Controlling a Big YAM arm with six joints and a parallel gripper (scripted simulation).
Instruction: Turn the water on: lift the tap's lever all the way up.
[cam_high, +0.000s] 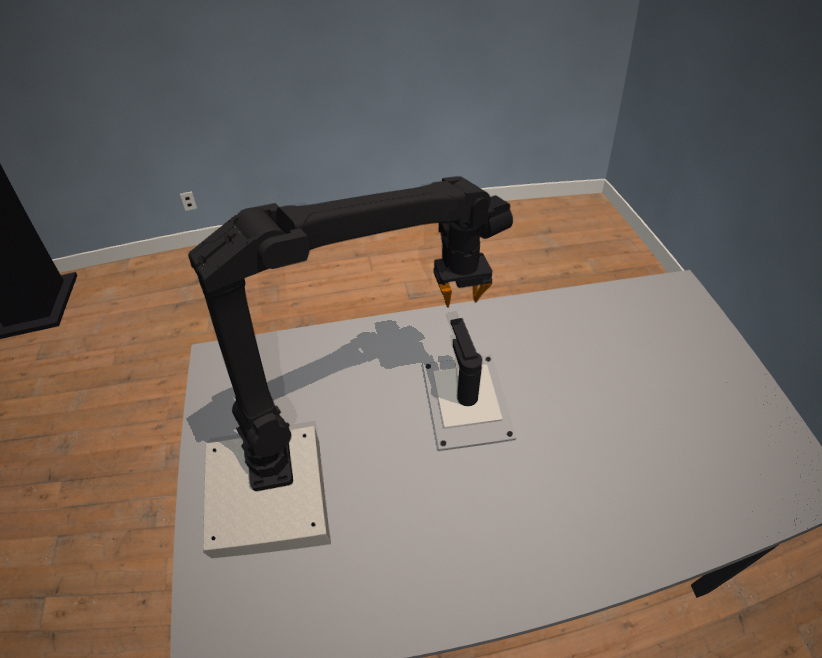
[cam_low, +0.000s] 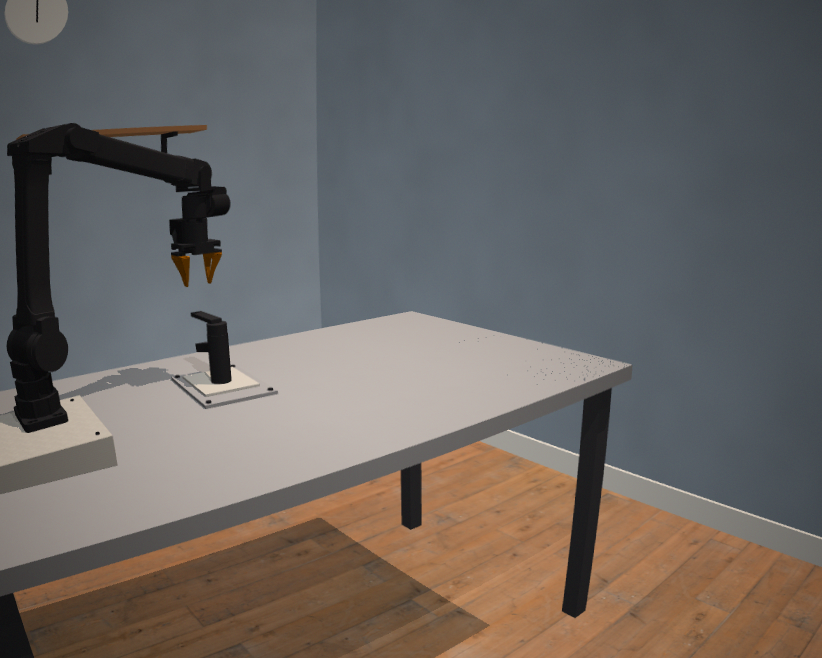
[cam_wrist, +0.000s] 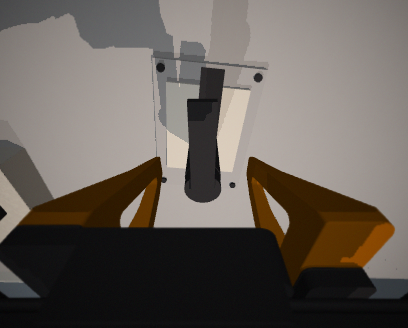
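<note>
Right now the flat lever is 8 cm below my hand and 4 cm to the right of it.
</note>
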